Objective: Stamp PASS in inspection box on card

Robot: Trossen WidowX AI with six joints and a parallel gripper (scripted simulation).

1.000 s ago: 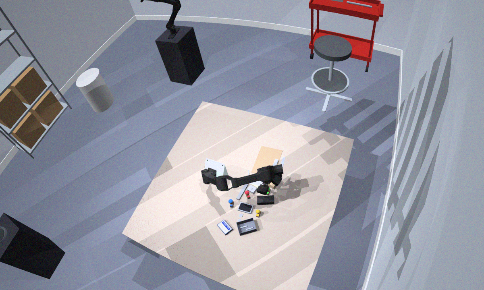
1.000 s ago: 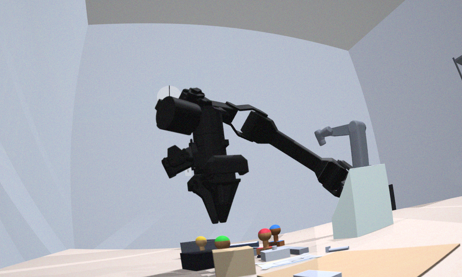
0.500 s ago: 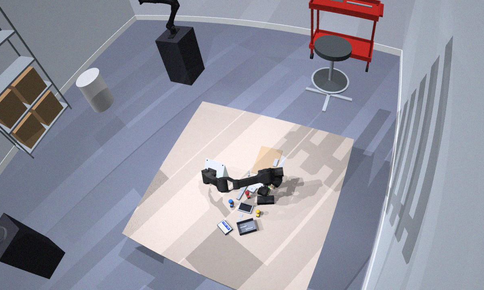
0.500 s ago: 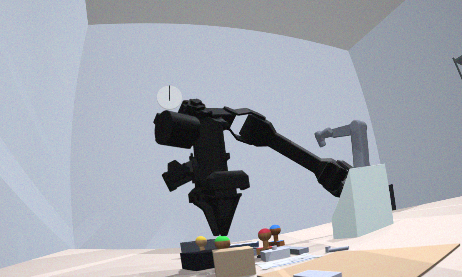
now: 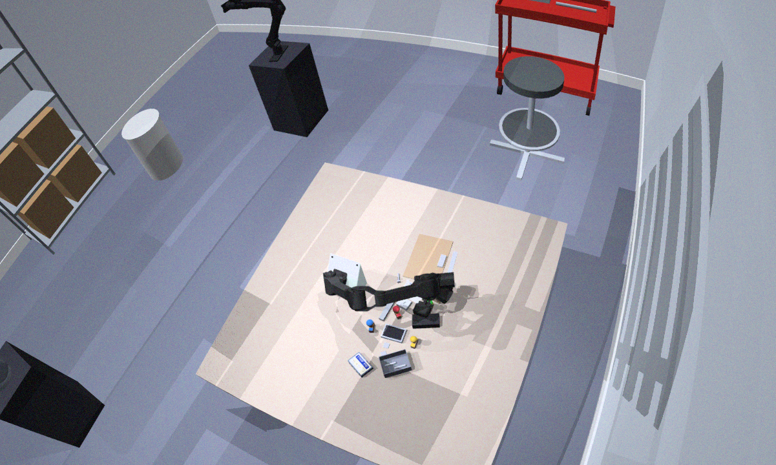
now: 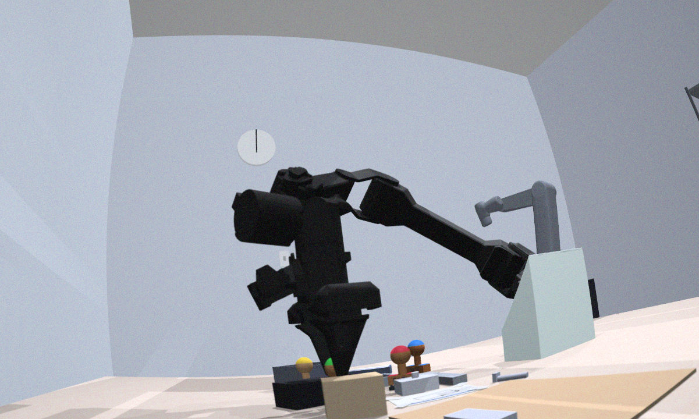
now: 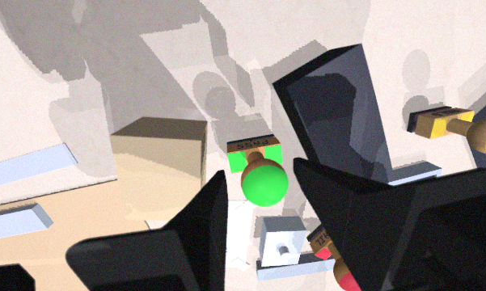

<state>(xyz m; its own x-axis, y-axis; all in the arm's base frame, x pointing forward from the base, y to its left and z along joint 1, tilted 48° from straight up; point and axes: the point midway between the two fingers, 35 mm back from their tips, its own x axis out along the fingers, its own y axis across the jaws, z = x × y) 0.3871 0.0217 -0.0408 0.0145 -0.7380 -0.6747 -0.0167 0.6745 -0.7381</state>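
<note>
The ink pad is 16 cm to the right of my gripper tip, 9 cm behind it and 4 cm below it. The rest, counted from my gripper tip: tan block: 6 cm to the left, 2 cm below; then inspection card: 10 cm behind, 5 cm to the left, 4 cm below; then black box: 7 cm to the right, 2 cm below, 1 cm ahead.
</note>
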